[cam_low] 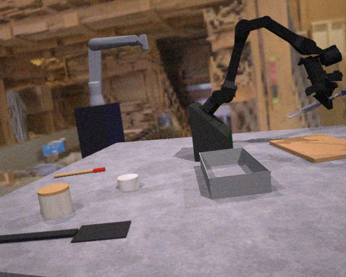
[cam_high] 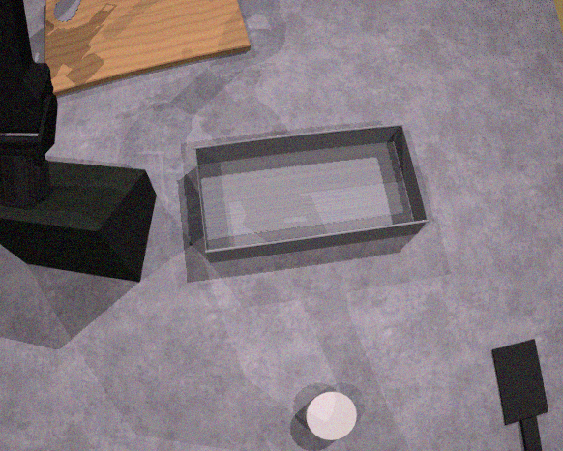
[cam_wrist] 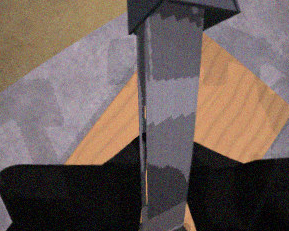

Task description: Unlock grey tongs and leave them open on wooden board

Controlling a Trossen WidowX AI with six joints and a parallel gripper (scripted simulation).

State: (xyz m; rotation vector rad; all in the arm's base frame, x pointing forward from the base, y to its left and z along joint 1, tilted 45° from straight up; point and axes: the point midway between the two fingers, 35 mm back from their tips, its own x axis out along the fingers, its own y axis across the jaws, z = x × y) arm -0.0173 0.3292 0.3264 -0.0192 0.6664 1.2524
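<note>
Right now my gripper tip is 10 mm short of the wooden board, 50 mm to the left of it and 140 mm above it. The rest, counted from my gripper tip: roasting tin 350 mm ahead, 350 mm to the right, 120 mm below; white disc 430 mm ahead, 650 mm to the right, 130 mm below; black flat spatula 730 mm ahead, 660 mm to the right, 140 mm below.
</note>
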